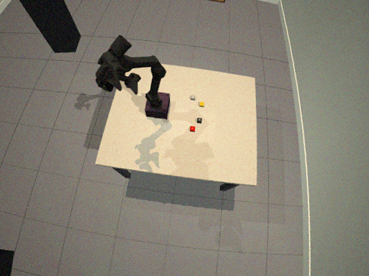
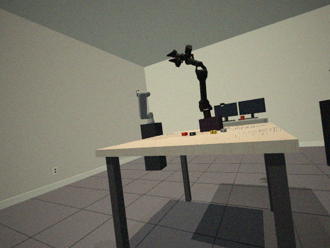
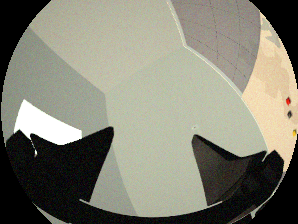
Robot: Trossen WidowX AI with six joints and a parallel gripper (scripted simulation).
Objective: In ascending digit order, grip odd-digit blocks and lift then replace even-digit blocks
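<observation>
My gripper tip is now 680 mm above the grey block, 420 mm to the right of it and 300 mm short of it. Also, from my gripper tip: red block 680 mm below, 300 mm ahead, 160 mm to the left; then yellow block 680 mm below, 370 mm ahead, 360 mm to the left; then black block 680 mm below, 350 mm ahead, 220 mm to the left.
</observation>
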